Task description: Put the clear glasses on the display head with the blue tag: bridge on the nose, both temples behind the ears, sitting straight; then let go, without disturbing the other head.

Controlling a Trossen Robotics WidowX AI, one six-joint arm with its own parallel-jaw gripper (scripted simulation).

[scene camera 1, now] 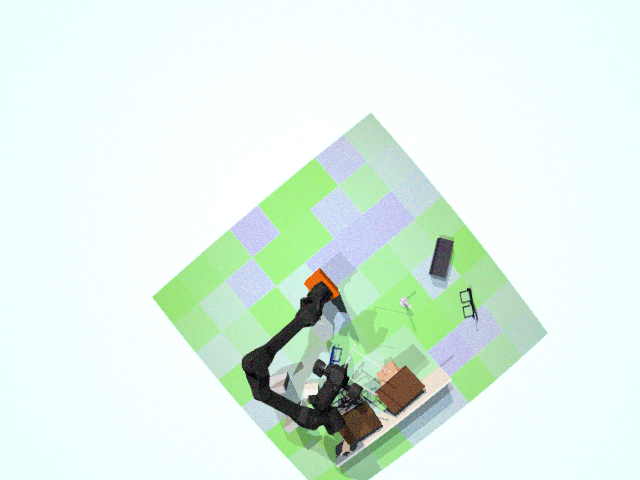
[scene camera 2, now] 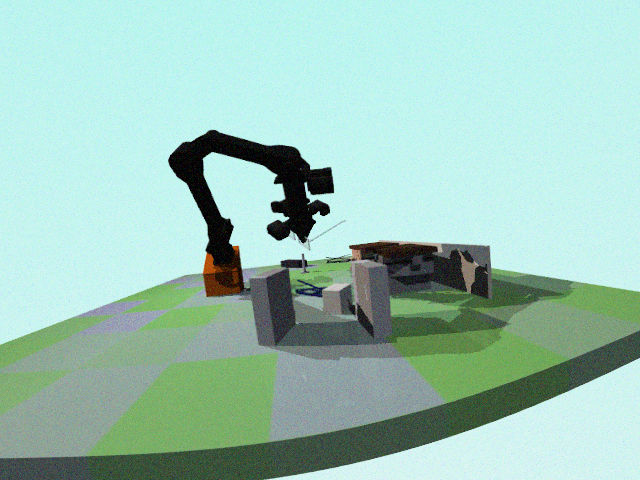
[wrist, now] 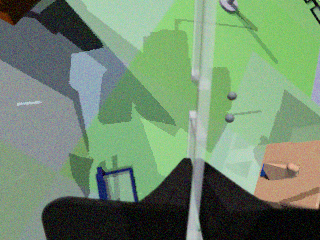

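My gripper is visible in the wrist view (191, 165), and also in scene camera 1 and in scene camera 2. On my gripper, (scene camera 1: 336, 375) and (scene camera 2: 282, 200) are the same spot.
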